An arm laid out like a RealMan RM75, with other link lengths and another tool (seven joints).
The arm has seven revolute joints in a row. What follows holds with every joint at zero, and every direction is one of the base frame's.
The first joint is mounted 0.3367 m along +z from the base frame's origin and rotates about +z.
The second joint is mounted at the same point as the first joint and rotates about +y.
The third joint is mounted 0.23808 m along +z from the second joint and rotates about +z.
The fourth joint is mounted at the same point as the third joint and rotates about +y.
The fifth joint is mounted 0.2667 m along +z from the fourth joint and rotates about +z.
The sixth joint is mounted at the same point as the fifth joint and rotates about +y.
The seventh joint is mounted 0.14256 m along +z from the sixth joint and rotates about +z.
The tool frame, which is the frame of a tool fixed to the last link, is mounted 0.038 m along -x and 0.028 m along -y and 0.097 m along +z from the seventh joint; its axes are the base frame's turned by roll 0, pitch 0.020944 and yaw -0.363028 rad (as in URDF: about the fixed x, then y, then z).
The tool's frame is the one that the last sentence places.
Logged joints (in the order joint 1, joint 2, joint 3, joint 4, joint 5, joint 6, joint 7), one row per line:
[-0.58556 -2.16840 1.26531 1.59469 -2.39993 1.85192 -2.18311]
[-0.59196 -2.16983 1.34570 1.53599 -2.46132 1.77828 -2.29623]
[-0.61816 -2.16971 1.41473 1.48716 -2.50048 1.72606 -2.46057]
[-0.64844 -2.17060 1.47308 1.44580 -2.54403 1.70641 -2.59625]
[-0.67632 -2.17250 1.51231 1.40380 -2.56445 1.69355 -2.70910]
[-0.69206 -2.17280 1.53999 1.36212 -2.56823 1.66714 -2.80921]
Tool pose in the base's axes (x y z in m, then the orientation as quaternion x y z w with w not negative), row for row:
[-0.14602 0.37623 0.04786 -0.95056 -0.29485 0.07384 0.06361]
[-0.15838 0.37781 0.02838 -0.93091 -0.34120 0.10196 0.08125]
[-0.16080 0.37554 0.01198 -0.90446 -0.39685 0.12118 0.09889]
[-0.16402 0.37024 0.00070 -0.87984 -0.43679 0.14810 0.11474]
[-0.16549 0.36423 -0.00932 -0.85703 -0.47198 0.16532 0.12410]
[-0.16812 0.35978 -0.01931 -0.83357 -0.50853 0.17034 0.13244]
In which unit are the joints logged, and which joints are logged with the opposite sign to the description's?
The joints are logged in radians. Opposite sign: joint 5.
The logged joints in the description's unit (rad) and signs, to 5 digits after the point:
[-0.58556 -2.16840 1.26531 1.59469 2.39993 1.85192 -2.18311]
[-0.59196 -2.16983 1.34570 1.53599 2.46132 1.77828 -2.29623]
[-0.61816 -2.16971 1.41473 1.48716 2.50048 1.72606 -2.46057]
[-0.64844 -2.17060 1.47308 1.44580 2.54403 1.70641 -2.59625]
[-0.67632 -2.17250 1.51231 1.40380 2.56445 1.69355 -2.70910]
[-0.69206 -2.17280 1.53999 1.36212 2.56823 1.66714 -2.80921]

